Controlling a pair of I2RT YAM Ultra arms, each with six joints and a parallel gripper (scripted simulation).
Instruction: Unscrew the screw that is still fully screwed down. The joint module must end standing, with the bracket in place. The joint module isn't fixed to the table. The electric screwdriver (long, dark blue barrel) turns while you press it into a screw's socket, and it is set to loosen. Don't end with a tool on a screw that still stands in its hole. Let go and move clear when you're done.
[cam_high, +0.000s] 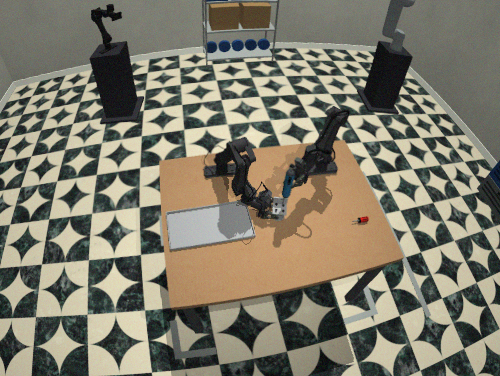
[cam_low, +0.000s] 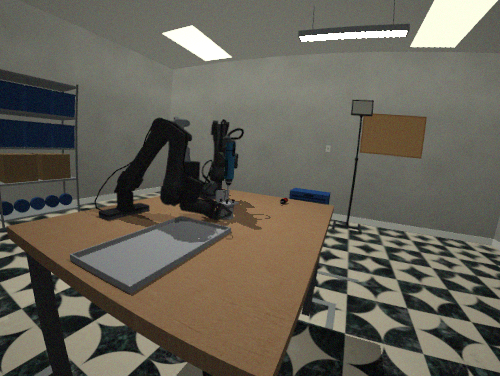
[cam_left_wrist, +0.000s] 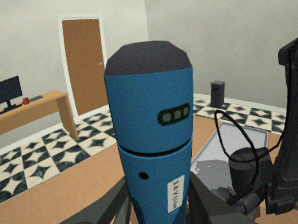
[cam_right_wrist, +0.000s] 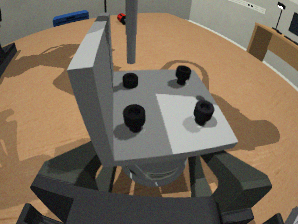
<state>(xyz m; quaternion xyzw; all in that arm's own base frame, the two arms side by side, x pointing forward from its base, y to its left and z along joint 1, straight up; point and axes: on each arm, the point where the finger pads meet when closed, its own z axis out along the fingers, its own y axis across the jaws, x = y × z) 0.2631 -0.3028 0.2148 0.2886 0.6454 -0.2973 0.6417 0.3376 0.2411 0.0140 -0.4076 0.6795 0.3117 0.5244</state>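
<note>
The screw lies 40 mm above my right hand, 20 mm to the left of it and 10 mm behind it. Round my right hand: red-handled screwdriver 450 mm to the left, 60 mm ahead, 10 mm below; grey l-shaped bracket 50 mm above; grey tray 350 mm to the right, 40 mm ahead, 20 mm below.
</note>
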